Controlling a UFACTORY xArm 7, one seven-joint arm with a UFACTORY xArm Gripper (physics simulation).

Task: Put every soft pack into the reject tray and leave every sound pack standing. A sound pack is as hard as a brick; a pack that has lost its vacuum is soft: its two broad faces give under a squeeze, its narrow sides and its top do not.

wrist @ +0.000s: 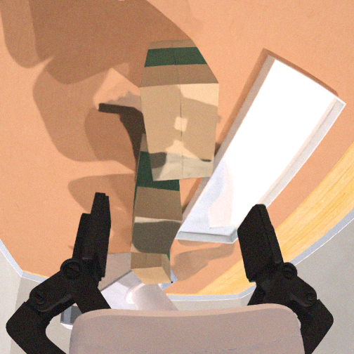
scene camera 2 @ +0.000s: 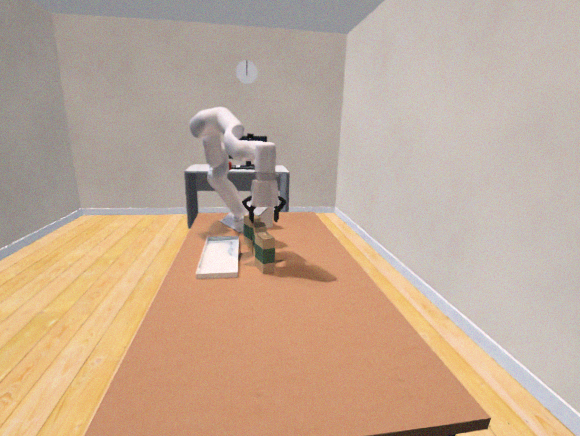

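Seen in the pictures: gripper, fingertip midpoint: point(scene camera 2: 264, 221); arm's base, origin of the base link: point(scene camera 2: 242, 213).
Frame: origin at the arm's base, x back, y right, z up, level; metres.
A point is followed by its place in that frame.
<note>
Three tan packs with green bands stand upright in a row. The front pack point(scene camera 2: 265, 254) @(x -0.629, y -0.135, z 0.013 m) point(wrist: 180, 130) is nearest scene camera 2. The middle pack point(scene camera 2: 260, 227) @(x -0.489, y -0.113, z 0.074 m) point(wrist: 159, 202) is partly hidden behind it, and the back pack point(scene camera 2: 248, 232) @(x -0.346, y -0.054, z 0.003 m) point(wrist: 151, 275) stands nearest the arm's base. Whether they are soft or hard does not show. The white reject tray point(scene camera 2: 220, 257) @(x -0.482, y 0.056, z -0.063 m) point(wrist: 280, 120) lies beside the row, and its visible floor holds no pack. My gripper point(scene camera 2: 264, 220) @(x -0.567, y -0.128, z 0.123 m) point(wrist: 180, 213) is wide open and empty, with its fingertips above the rear part of the row.
The packs and tray rest on a long brown table point(scene camera 2: 260, 340) @(x -1.016, y -0.126, z -0.066 m) point(wrist: 45, 200). The arm's base point(scene camera 2: 235, 222) @(x -0.052, y 0.036, z -0.039 m) stands at the table's far end. A grey desk point(scene camera 2: 192, 195) with a monitor is behind it. Wooden floor point(scene camera 2: 125, 260) runs along the table's left side.
</note>
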